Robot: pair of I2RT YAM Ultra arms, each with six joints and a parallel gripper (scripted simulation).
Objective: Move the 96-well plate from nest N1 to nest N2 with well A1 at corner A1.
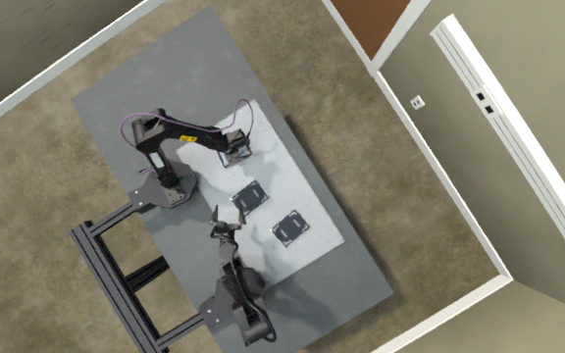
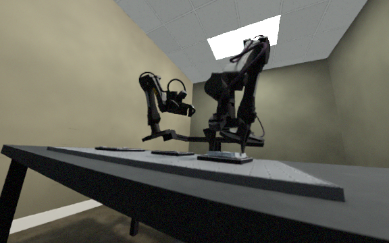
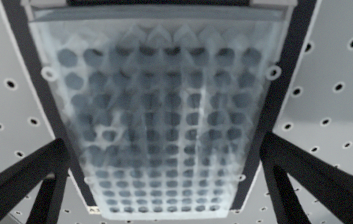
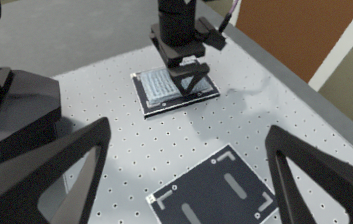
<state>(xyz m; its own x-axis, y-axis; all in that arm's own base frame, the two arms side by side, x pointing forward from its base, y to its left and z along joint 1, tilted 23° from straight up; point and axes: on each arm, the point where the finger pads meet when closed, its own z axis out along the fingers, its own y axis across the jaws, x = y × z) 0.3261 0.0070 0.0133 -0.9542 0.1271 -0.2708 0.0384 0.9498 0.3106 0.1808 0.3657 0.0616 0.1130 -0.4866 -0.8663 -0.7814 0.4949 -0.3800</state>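
Now: the clear 96-well plate 20 mm below my left hand and 10 mm behind it.
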